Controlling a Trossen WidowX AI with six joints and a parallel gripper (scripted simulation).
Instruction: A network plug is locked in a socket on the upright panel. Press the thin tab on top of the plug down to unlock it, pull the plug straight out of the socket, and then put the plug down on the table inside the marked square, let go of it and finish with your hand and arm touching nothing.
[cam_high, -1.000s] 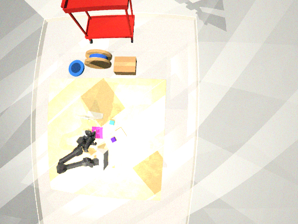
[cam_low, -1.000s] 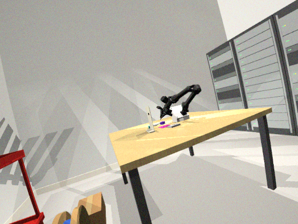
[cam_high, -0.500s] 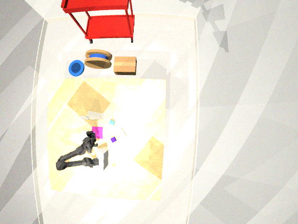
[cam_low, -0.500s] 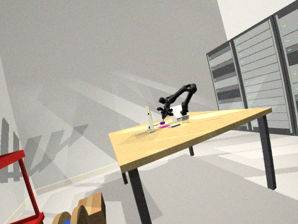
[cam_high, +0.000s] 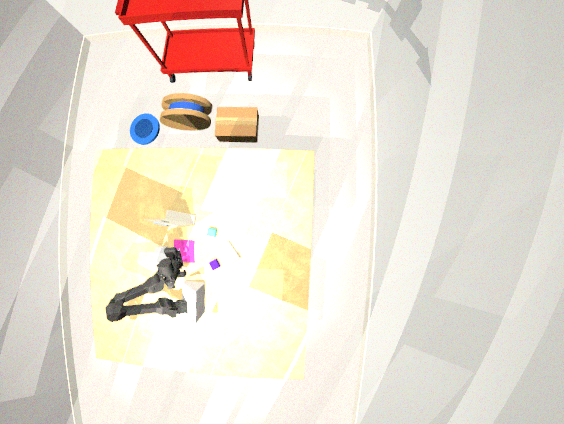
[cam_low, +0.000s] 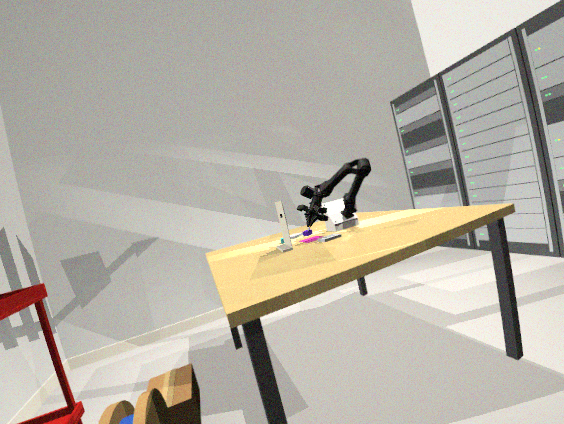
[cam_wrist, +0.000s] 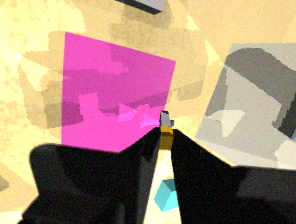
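My gripper tip is now 1 cm past the magenta marked square and 7 cm above it. From my gripper tip the other things lie so: upright panel: 16 cm ahead, 2 cm to the left, 4 cm above; then network plug: right at my gripper tip; then purple block: 8 cm behind, 17 cm to the right, 6 cm below.
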